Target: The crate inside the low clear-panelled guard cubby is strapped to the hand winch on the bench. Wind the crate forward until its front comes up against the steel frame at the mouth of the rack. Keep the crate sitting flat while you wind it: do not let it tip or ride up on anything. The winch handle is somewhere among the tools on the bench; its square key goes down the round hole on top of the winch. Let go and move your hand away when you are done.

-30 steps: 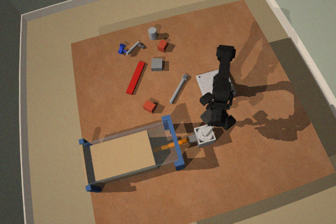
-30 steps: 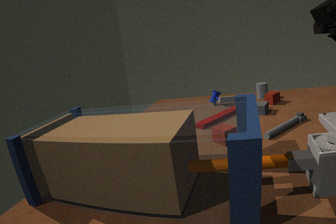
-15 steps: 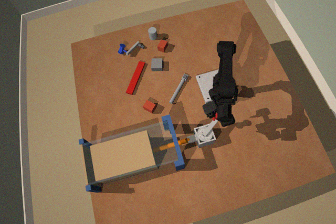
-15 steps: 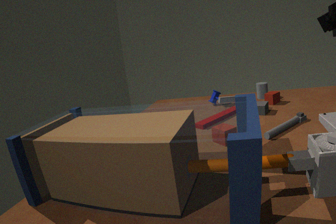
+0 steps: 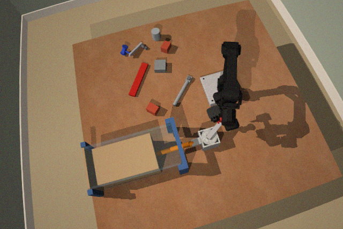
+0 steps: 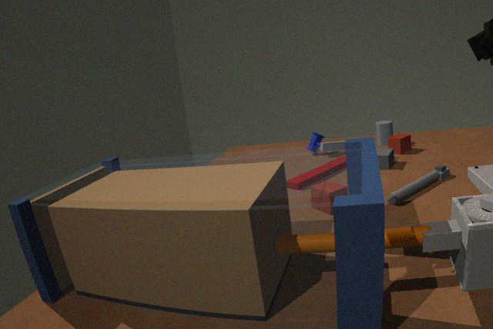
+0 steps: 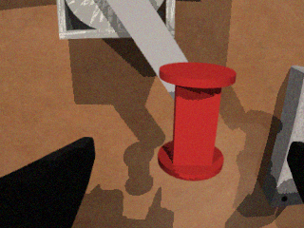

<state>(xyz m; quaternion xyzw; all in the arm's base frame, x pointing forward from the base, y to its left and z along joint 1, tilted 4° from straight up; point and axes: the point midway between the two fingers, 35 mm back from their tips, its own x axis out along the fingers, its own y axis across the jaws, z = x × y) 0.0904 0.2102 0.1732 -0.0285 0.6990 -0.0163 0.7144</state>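
My gripper tip is 50 mm above the red knob. Round my gripper tip: winch handle (80 mm below, 30 mm ahead, 20 mm to the left); grey winch (150 mm below, 70 mm ahead, 40 mm to the left); blue frame (240 mm ahead, 80 mm below, 60 mm to the left).
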